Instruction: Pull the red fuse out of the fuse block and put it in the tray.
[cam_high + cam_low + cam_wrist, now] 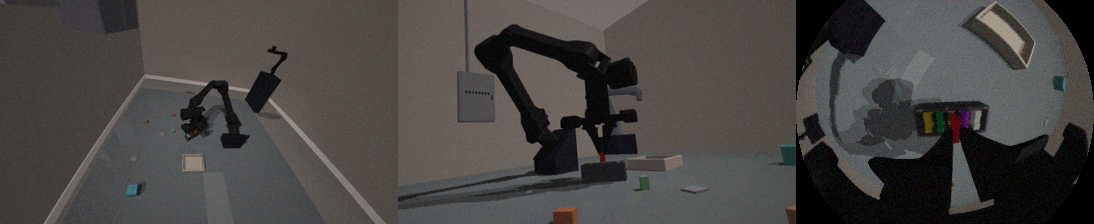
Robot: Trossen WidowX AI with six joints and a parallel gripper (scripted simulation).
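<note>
Now: the cream tray 21 cm to the left of my gripper tip, 6 cm below it and 2 cm behind it. Round my gripper tip: orange cube: 20 cm to the right, 17 cm ahead, 5 cm below; then red fuse: 1 cm below; then green block: 14 cm ahead, 5 cm below, 2 cm to the right.
</note>
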